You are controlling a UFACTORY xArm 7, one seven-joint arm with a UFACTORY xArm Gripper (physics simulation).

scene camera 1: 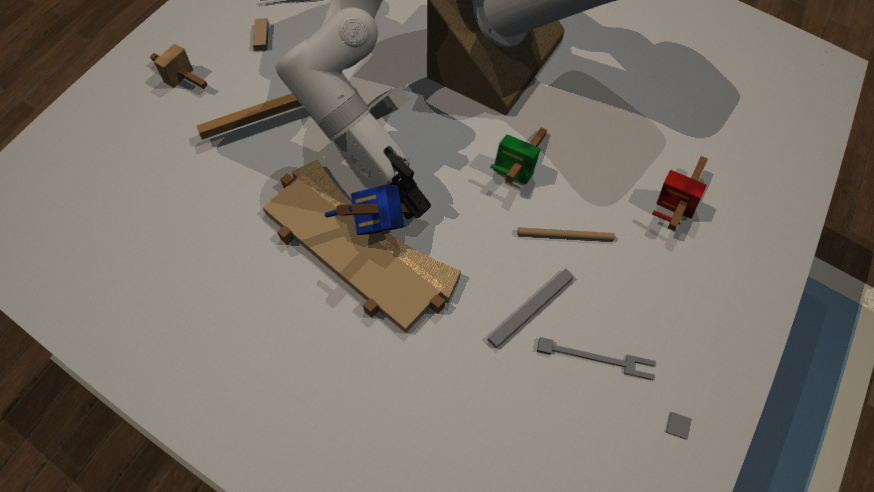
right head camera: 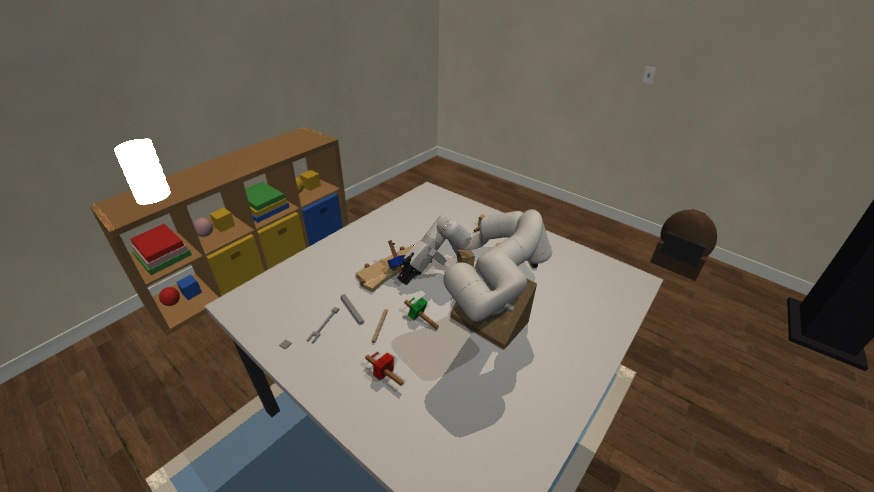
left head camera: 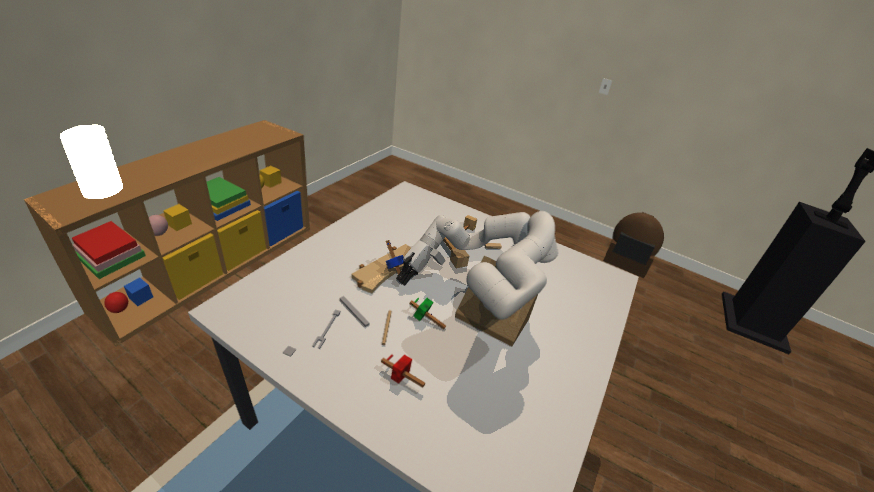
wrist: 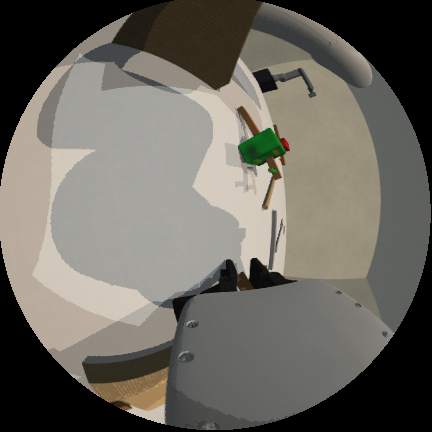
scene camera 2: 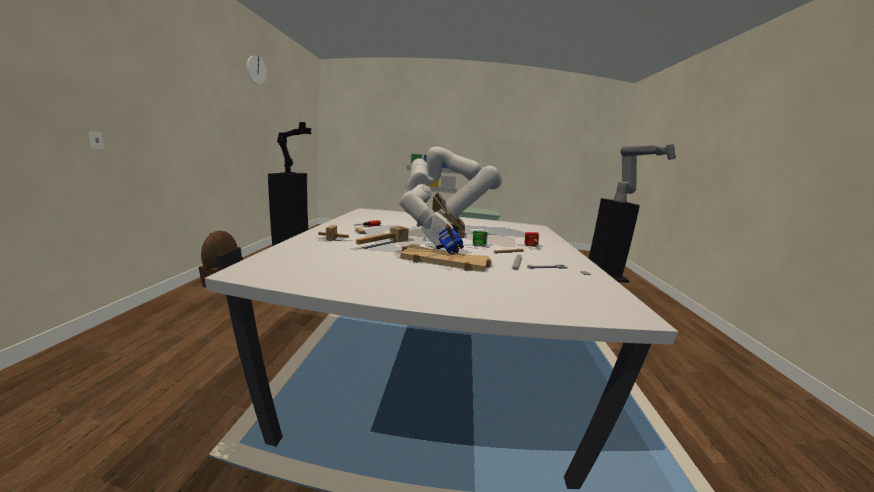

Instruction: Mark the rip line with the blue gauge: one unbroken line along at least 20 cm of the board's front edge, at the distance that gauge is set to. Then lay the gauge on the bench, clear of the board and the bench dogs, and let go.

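Frame: origin at the arm's base, x right, y ahead, z up, level; centimetres.
Where they show: gripper, between the fingertips: [scene camera 1: 419, 213] [right head camera: 401, 281] [left head camera: 400, 282] [wrist: 240, 269] [scene camera 2: 460, 250]; arm's base, origin of its link: [scene camera 1: 500, 11] [scene camera 2: 449, 210].
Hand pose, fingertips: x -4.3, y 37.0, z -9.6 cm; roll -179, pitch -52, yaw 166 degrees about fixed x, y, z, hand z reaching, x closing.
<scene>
Each offset is from my fingertips to the top centre of the thing. "pt": to the spot under its first point.
The blue gauge [left head camera: 395, 262] [right head camera: 396, 262] [scene camera 1: 386, 209] [scene camera 2: 450, 240] is tilted over the board's front edge, with the far end of its brown beam raised. Whether it touches the board is unclear. My gripper [left head camera: 405, 275] [right head camera: 406, 275] [scene camera 1: 411, 196] [wrist: 240, 269] is shut on the gauge's beam, on the robot's side of the blue head; the beam shows between the fingers in the wrist view. The board @(dx +6.0, dy +8.4, dz +0.6 cm) [scene camera 1: 397, 290] [scene camera 2: 446, 259] [wrist: 127, 391] lies flat with small brown bench dogs @(dx -1.3, dy +17.1, dz +1.1 cm) [scene camera 1: 370, 306] around it. I cannot make out a line on it.
A green gauge @(dx -9.5, dy -17.4, dz +5.0 cm) [scene camera 1: 516, 158] [wrist: 262, 147] and a red gauge @(dx -35.5, dy -22.9, dz +5.1 cm) [scene camera 1: 681, 193] stand right of the board. A dowel @(dx -21.5, dy -7.8, dz -0.2 cm) [scene camera 1: 565, 234], grey bar @(dx -21.6, dy +5.9, dz -0.3 cm) [scene camera 1: 530, 308], wrench @(dx -33.0, dy +8.5, dz -0.6 cm) [scene camera 1: 590, 355] and grey square @(pt dx -47.0, dy +12.3, dz -1.1 cm) [scene camera 1: 678, 424] lie nearby. A mallet @(dx +32.0, dy -5.6, dz +4.0 cm) [scene camera 1: 247, 115] and a plain wooden gauge @(dx +53.3, dy -5.9, dz +4.2 cm) [scene camera 1: 173, 64] lie on the left.
</scene>
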